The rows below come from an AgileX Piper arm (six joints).
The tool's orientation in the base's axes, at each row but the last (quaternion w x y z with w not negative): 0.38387, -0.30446, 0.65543, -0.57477; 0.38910, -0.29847, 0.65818, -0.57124; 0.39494, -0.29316, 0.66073, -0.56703; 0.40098, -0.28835, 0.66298, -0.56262; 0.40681, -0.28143, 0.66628, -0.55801
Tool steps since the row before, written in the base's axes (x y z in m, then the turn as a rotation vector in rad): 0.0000, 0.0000, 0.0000, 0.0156, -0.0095, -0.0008; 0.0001, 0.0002, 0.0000, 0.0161, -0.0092, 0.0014; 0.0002, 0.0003, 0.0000, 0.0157, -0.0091, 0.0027; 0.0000, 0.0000, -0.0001, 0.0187, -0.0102, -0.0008; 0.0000, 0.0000, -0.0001, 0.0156, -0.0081, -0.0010
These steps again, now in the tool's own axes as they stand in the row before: 0.0000, 0.0000, 0.0000, 0.0000, 0.0000, 0.0183; -0.0002, 0.0000, 0.0000, -0.0009, -0.0021, 0.0185; -0.0004, 0.0001, 0.0000, -0.0010, -0.0034, 0.0180; 0.0000, 0.0001, 0.0000, -0.0009, 0.0000, 0.0213; 0.0000, 0.0001, 0.0000, -0.0010, 0.0004, 0.0176
